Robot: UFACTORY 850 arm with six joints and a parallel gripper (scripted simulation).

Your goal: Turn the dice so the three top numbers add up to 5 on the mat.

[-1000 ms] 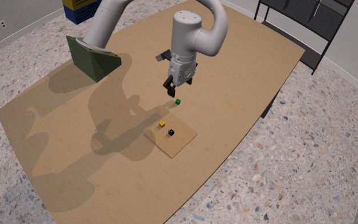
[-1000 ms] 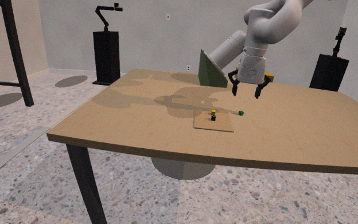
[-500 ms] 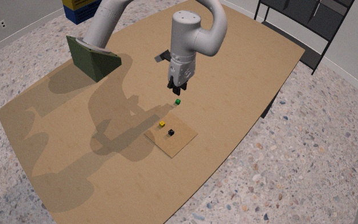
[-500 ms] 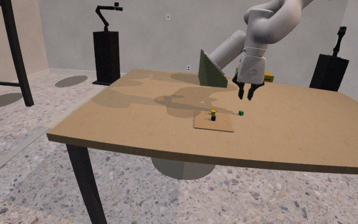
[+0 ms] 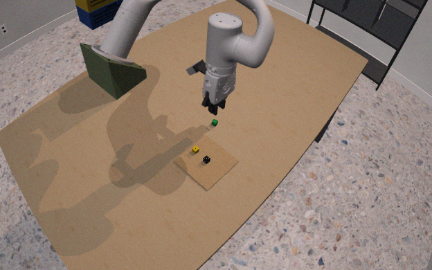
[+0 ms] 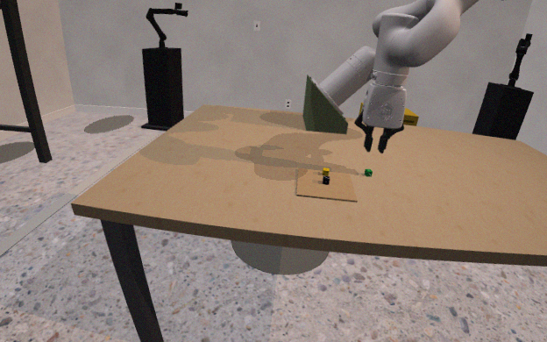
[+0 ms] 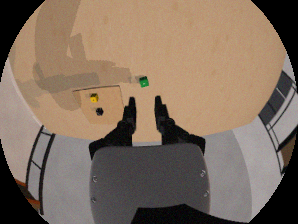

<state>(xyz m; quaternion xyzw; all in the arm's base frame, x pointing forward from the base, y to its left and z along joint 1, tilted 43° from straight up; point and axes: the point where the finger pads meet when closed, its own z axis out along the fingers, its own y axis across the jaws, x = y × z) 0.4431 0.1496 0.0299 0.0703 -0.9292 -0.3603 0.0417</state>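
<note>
Now: hand 90 mm above the green die. From my hand the other things lie so: tan mat 90 mm ahead, 120 mm to the right, 90 mm below; then black die 90 mm ahead, 120 mm to the right, 80 mm below; then yellow die 40 mm ahead, 120 mm to the right, 80 mm below.
</note>
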